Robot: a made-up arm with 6 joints.
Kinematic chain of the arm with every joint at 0, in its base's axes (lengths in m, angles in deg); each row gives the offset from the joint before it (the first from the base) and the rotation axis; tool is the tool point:
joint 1: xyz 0 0 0.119 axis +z
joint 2: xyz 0 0.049 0 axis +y
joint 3: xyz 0 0 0.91 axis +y
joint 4: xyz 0 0 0.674 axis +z
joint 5: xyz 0 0 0 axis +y
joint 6: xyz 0 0 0.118 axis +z
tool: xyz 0 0 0
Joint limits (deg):
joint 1: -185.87..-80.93
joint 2: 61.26..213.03
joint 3: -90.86..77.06
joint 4: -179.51..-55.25
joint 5: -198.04..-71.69
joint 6: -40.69..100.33
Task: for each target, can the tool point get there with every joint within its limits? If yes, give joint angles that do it. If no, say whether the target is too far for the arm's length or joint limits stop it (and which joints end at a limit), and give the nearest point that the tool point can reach.
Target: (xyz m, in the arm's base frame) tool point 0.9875 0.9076 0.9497
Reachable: no: joint limits stop it (at a limit: joint 2, joint 3, joint 5) | nearest point 0.8294 0.7623 -0.2945 | short by 1.263 m
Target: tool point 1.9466 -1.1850 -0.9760
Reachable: no: too far | nearest point 1.1688 -0.2820 -0.7918 | short by 1.206 m
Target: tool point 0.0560 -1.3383 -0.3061
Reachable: yes | joints -93.25 128.65 -58.27 -131.80 -109.68 34.92
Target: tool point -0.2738 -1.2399 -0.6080
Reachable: yes | joints -107.65 106.68 26.61 -136.54 -125.58 20.16
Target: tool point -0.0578 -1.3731 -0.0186
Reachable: yes | joints -96.62 112.30 -43.88 -91.42 -153.89 53.46
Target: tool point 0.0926 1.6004 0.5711
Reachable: no: joint limits stop it (at a limit: joint 2, joint 3, joint 5) | nearest point 0.0651 1.1247 -0.2945 | short by 0.988 m
